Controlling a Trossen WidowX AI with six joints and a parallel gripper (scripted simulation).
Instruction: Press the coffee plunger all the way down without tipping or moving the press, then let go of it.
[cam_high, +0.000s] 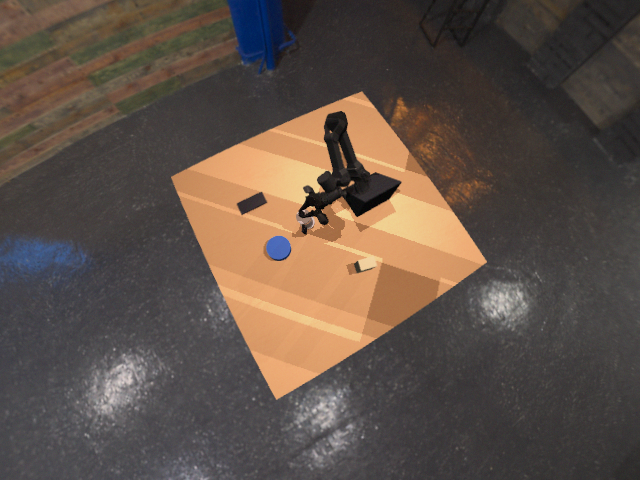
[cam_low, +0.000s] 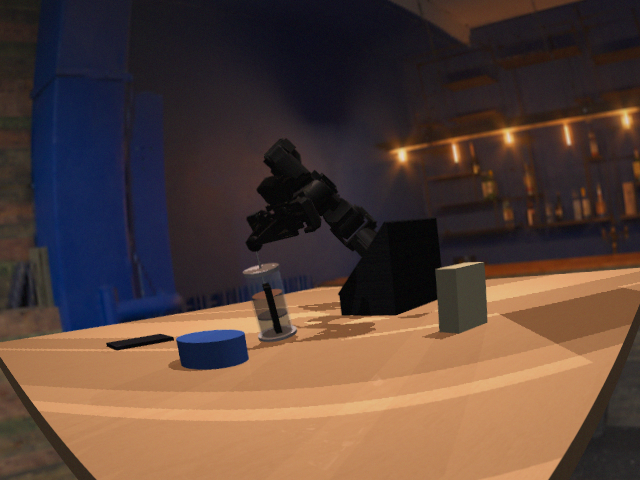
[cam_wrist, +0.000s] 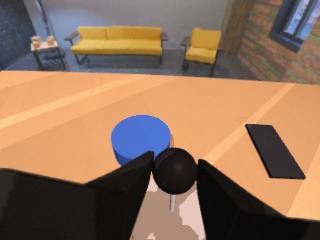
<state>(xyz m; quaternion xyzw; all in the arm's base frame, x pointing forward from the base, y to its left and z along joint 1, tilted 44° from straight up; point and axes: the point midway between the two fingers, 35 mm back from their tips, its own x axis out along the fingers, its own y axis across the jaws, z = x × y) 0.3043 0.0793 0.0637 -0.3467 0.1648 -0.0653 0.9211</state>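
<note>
Right now my gripper tip is 90 mm above the coffee press, 20 mm past it and 10 mm to the right of it.
</note>
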